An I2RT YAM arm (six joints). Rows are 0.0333 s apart.
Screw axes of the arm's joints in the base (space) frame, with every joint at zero. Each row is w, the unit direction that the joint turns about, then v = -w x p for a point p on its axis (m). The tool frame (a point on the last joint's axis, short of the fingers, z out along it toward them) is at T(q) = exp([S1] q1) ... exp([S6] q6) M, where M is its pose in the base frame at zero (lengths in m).
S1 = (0, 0, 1, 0.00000, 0.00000, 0.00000)
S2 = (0, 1, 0, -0.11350, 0.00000, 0.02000)
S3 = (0, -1, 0, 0.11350, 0.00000, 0.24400)
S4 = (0, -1, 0, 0.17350, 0.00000, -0.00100)
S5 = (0, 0, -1, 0.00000, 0.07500, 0.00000)
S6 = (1, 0, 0, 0.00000, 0.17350, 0.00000)
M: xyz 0.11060 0.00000 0.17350 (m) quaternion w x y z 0.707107 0 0.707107 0
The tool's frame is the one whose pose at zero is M.
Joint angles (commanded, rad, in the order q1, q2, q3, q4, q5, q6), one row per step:
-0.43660 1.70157 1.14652 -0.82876 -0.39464 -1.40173
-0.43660 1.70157 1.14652 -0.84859 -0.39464 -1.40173
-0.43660 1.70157 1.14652 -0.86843 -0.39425 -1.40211
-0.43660 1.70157 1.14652 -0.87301 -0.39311 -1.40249
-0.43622 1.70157 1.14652 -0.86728 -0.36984 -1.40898
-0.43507 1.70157 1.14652 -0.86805 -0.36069 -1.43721
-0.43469 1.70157 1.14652 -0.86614 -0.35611 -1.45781
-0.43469 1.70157 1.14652 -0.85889 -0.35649 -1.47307
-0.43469 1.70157 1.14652 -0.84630 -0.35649 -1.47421
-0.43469 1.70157 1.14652 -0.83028 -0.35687 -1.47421
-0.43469 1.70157 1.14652 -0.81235 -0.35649 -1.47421
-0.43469 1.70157 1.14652 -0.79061 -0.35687 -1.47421
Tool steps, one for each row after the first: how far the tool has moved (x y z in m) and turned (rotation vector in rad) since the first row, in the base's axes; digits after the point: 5 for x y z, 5 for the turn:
-0.00189 0.00088 -0.00037 0.00839 0.01797 0.00000
-0.00379 0.00176 -0.00071 0.01631 0.03600 0.00028
-0.00425 0.00193 -0.00080 0.01712 0.04052 0.00044
-0.00393 0.00106 -0.00101 -0.00804 0.04327 0.00287
-0.00398 0.00114 -0.00114 -0.02426 0.04020 0.02840
-0.00381 0.00102 -0.00117 -0.03526 0.03495 0.04690
-0.00311 0.00071 -0.00104 -0.04269 0.02422 0.06078
-0.00190 0.00015 -0.00082 -0.04868 0.01267 0.06151
-0.00036 -0.00055 -0.00052 -0.05554 -0.00181 0.06118
0.00135 -0.00136 -0.00015 -0.06392 -0.01767 0.06067
0.00342 -0.00231 0.00035 -0.07333 -0.03727 0.06019

